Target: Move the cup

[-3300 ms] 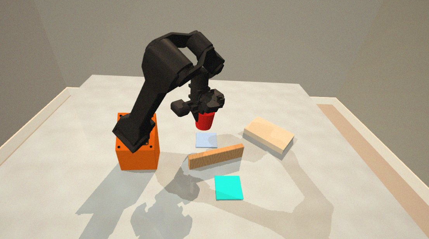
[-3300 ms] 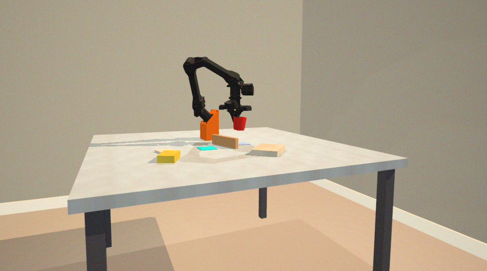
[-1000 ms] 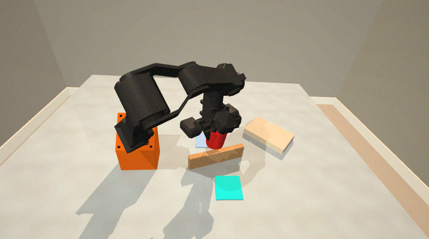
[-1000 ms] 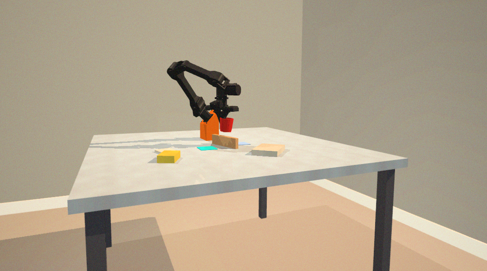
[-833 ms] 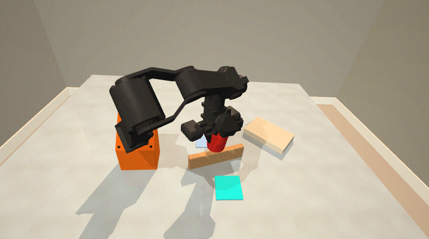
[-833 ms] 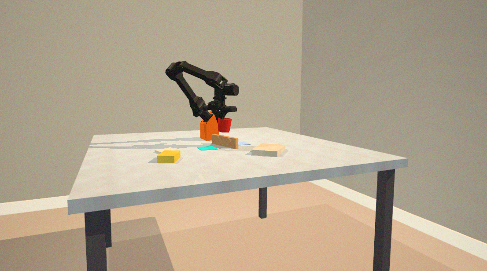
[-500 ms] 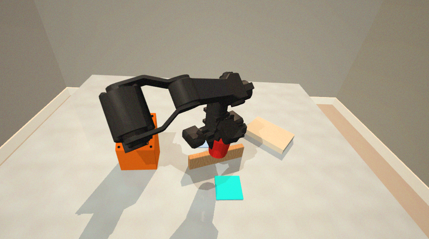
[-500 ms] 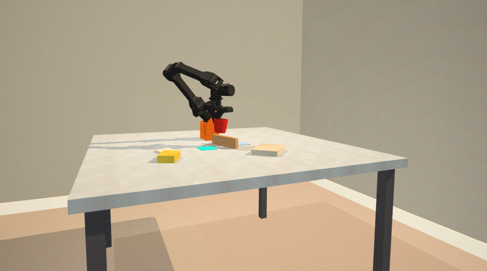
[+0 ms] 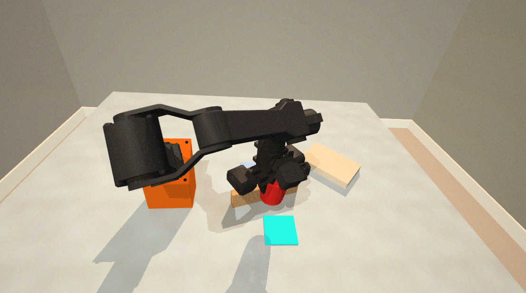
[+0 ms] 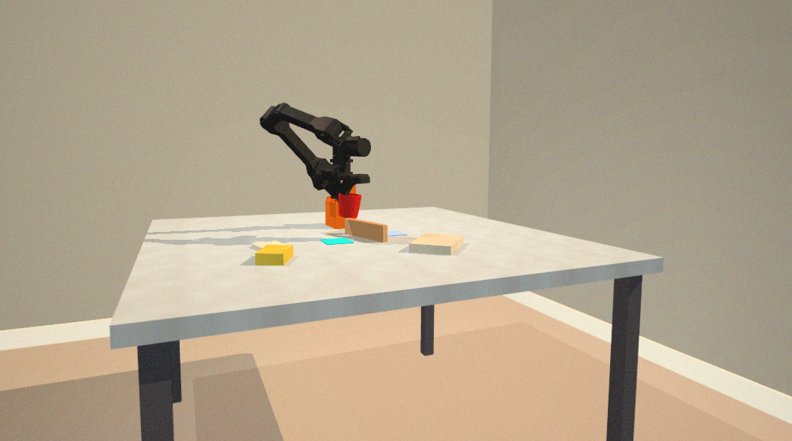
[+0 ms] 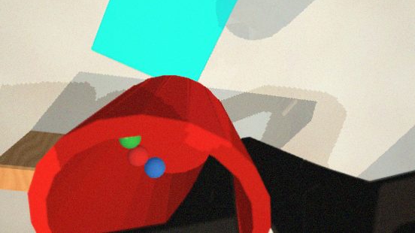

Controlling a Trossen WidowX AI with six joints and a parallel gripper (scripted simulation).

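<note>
My gripper tip is 40 mm short of the red marble, 30 mm to the right of it and 30 mm above it. Also, from my gripper tip: blue marble: 20 mm ahead, 30 mm to the left, 30 mm below; then red cup: 30 mm ahead, 10 mm to the left; then green marble: 40 mm ahead, 20 mm to the left, 30 mm below.
</note>
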